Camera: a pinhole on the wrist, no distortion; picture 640 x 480 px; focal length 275.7 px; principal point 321.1 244.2 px. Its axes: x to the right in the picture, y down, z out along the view. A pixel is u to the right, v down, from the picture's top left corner.
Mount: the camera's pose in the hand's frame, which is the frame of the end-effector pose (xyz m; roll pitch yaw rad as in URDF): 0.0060 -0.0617 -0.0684 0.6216 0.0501 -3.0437
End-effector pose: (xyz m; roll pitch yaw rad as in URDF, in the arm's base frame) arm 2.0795 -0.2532 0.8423 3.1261 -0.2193 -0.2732
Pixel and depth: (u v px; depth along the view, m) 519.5 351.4 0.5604
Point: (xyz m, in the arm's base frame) 1.7565 -0.2169 0.2663
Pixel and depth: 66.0 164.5 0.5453
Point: 2.4451 -0.8065 0.6454
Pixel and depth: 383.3 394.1 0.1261
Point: 2.0781 -0.2046 0.7641
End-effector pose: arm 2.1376 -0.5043 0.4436 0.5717 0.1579 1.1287
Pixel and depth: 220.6 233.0 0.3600
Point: 2.1781 -0.3650 0.7031
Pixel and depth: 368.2 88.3 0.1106
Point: 2.0808 -0.5041 0.4618
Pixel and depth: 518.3 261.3 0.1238
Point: 2.1194 -0.5939 0.4822
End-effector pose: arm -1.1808 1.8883 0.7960 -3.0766 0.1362 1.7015
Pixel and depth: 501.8 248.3 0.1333
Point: -1.1656 1.7916 0.7722
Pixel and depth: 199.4 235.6 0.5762
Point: -0.9192 2.0667 0.3515
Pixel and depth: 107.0 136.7 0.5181
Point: -0.8017 2.2444 0.4688
